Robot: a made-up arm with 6 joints.
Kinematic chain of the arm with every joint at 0, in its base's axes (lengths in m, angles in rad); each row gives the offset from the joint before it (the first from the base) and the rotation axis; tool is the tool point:
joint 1: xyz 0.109 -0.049 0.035 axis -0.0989 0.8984 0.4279
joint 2: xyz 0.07 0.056 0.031 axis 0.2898 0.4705 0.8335
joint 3: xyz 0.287 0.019 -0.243 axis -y
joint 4: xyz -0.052 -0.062 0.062 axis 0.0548 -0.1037 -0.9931
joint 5: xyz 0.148 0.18 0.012 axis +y
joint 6: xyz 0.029 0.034 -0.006 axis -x
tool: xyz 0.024 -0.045 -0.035
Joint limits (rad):
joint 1: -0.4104..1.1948
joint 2: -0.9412..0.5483
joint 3: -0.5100..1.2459
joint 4: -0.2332..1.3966
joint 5: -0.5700..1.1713
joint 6: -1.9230..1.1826
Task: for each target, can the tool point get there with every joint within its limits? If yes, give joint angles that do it. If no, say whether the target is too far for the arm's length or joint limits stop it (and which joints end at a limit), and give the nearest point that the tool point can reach.
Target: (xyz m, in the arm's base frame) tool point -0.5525 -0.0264 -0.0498
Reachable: no: joint limits stop it (at a limit: joint 1, joint 2, joint 3, joint 4) | nearest point -0.2090 0.2778 -0.1821 | short by 0.478 m
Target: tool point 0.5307 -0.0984 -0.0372
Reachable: yes | joints 0.5596 -0.5090 0.9570 0.8267 -0.3089 -0.7540
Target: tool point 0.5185 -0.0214 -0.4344
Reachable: yes | joints 0.7500 -0.5237 -0.2606 0.5038 0.4947 -1.3632
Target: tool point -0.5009 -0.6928 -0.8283
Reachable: no: too far | nearest point 0.0221 0.0258 -0.5880 | short by 0.921 m
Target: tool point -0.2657 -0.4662 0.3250
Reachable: no: joint limits stop it (at a limit: joint 1, joint 2, joint 4, joint 5) | nearest point 0.0900 -0.3511 0.2473 | short by 0.382 m
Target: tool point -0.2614 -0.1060 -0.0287
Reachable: no: joint limits stop it (at a limit: joint 1, joint 2, joint 3, joint 4, joint 5) | nearest point -0.1802 0.2591 -0.1774 | short by 0.402 m
